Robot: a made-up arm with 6 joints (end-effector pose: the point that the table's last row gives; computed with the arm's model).
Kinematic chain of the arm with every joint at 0, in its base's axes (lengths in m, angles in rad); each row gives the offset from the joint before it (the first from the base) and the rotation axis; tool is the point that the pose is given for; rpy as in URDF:
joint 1: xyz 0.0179 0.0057 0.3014 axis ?
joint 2: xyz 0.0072 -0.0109 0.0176 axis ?
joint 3: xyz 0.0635 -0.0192 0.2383 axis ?
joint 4: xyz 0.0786 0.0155 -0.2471 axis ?
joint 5: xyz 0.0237 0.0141 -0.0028 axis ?
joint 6: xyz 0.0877 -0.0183 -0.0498 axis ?
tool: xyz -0.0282 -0.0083 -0.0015 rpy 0 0 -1.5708
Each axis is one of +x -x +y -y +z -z.
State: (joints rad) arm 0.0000 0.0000 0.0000 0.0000 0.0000 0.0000
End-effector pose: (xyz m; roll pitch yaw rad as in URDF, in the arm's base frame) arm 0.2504 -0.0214 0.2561 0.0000 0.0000 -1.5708
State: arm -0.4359 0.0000 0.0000 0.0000 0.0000 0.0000
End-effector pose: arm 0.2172 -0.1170 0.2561 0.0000 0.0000 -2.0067
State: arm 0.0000 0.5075 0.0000 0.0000 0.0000 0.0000
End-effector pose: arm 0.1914 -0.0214 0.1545 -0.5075 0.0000 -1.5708
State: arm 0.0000 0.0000 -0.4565 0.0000 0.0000 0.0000
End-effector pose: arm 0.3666 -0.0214 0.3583 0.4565 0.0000 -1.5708
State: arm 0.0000 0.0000 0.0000 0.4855 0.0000 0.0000
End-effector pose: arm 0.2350 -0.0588 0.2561 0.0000 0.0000 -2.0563
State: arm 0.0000 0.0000 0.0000 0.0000 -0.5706 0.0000
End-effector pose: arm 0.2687 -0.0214 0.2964 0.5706 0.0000 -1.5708
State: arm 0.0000 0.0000 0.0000 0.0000 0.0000 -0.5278
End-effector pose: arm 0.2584 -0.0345 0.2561 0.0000 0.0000 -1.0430
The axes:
joint 1: +z
joint 2: +y
joint 3: +y
joint 4: -z
joint 5: +y
joint 6: -z

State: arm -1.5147 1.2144 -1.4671 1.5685 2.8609 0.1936
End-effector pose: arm 0.0710 -0.3681 0.1506 -2.8181 0.1949 1.8188
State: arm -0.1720 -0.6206 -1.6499 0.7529 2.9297 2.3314
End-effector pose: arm 0.0967 0.0531 0.7158 -0.1279 -0.7180 2.9446
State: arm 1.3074 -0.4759 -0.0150 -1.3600 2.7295 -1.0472
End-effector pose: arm 0.1446 0.1268 0.3976 -2.4620 0.1543 0.2075
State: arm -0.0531 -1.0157 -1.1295 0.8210 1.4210 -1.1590
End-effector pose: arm 0.1164 -0.0263 0.7208 1.0328 -0.3307 -0.4583
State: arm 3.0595 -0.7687 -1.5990 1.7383 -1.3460 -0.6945
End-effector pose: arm 0.0301 0.1032 0.6964 -1.9512 1.4470 2.9576
